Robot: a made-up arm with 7 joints. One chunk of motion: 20 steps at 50 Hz.
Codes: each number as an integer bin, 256 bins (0 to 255) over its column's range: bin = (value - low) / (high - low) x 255, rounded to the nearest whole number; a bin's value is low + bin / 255 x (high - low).
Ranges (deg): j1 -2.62..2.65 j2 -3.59..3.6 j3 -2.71..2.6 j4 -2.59..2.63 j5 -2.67..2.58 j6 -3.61..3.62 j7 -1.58..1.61
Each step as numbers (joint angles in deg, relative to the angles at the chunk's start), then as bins.
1 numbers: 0.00 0.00 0.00 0.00 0.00 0.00 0.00
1 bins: 127 127 130 127 130 127 126
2 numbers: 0.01 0.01 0.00 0.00 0.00 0.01 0.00
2 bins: 127 128 130 127 130 128 126
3 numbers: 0.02 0.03 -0.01 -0.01 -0.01 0.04 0.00
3 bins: 128 128 130 126 129 129 126
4 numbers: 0.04 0.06 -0.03 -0.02 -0.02 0.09 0.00
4 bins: 129 129 129 126 129 130 126
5 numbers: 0.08 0.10 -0.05 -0.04 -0.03 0.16 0.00
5 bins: 131 131 128 125 128 133 126
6 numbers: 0.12 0.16 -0.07 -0.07 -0.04 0.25 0.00
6 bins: 133 133 127 123 128 136 126
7 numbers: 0.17 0.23 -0.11 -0.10 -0.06 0.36 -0.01
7 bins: 135 135 125 122 127 140 126
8 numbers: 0.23 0.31 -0.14 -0.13 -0.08 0.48 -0.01
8 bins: 138 138 123 120 126 144 126
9 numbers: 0.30 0.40 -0.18 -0.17 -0.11 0.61 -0.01
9 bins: 141 142 121 118 124 149 126
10 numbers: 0.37 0.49 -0.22 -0.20 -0.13 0.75 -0.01
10 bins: 145 145 120 117 123 154 126
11 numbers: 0.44 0.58 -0.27 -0.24 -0.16 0.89 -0.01
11 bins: 148 148 117 115 122 159 126
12 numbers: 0.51 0.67 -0.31 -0.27 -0.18 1.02 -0.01
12 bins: 151 151 115 113 121 163 126
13 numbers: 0.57 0.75 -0.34 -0.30 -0.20 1.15 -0.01
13 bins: 154 154 114 112 120 168 126
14 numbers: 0.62 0.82 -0.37 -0.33 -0.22 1.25 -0.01
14 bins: 157 156 112 110 119 171 126
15 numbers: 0.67 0.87 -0.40 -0.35 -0.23 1.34 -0.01
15 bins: 159 158 111 109 119 175 126
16 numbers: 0.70 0.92 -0.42 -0.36 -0.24 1.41 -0.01
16 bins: 161 160 110 109 118 177 126
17 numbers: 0.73 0.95 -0.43 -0.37 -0.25 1.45 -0.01
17 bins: 162 161 109 108 118 178 126
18 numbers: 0.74 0.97 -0.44 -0.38 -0.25 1.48 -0.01
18 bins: 163 162 109 108 118 180 126
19 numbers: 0.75 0.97 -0.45 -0.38 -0.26 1.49 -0.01
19 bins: 163 162 109 108 117 180 126
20 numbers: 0.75 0.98 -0.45 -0.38 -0.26 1.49 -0.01
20 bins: 163 162 109 108 117 180 126
